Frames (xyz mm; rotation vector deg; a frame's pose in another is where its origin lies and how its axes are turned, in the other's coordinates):
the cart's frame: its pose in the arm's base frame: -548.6 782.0 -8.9 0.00 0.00 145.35
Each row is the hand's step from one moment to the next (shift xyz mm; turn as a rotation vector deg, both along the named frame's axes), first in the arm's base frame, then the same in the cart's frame.
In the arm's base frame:
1: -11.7 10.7 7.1 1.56 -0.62 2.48
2: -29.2 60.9 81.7 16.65 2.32 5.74
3: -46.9 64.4 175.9 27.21 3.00 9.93
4: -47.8 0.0 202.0 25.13 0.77 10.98
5: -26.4 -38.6 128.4 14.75 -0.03 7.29
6: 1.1 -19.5 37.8 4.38 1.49 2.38
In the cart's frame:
1: 15.7 -2.2 7.1 -1.64 -0.38 2.48
2: 58.6 -33.5 81.7 -12.38 -11.38 5.74
3: 75.2 -26.3 175.9 -20.68 -17.94 9.93
4: 39.3 27.2 202.0 -20.24 -14.92 10.98
5: -0.2 46.8 128.4 -12.15 -8.36 7.29
6: -12.0 15.4 37.8 -2.76 -3.72 2.38

